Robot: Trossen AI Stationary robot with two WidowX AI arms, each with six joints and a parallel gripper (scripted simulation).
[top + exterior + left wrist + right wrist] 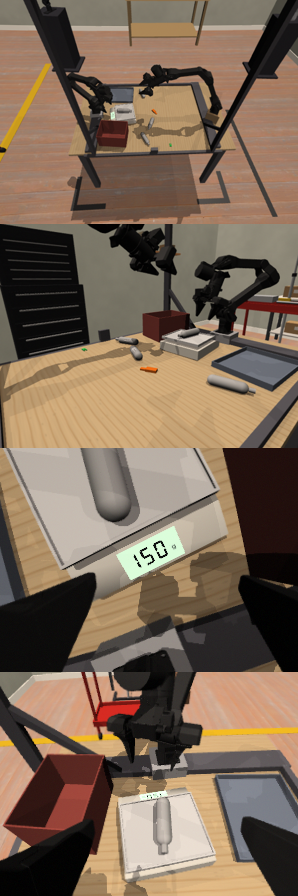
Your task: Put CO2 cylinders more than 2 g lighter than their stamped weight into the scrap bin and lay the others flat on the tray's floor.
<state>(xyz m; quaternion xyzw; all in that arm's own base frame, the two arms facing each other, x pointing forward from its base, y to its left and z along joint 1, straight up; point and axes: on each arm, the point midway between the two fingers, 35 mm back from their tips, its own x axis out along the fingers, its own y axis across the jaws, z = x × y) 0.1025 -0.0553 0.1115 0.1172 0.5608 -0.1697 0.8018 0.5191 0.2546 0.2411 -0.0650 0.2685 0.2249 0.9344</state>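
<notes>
Right now the grey tray is 28 cm ahead of my left hand, 15 cm below it and 6 cm to the right of it. From my left hand the other things lie so: small orange piece: 38 cm to the right, 15 cm below, 8 cm ahead; then small green piece: 50 cm to the right, 24 cm behind, 15 cm below; then red scrap bin: 20 cm behind, 12 cm below, 7 cm to the right.
</notes>
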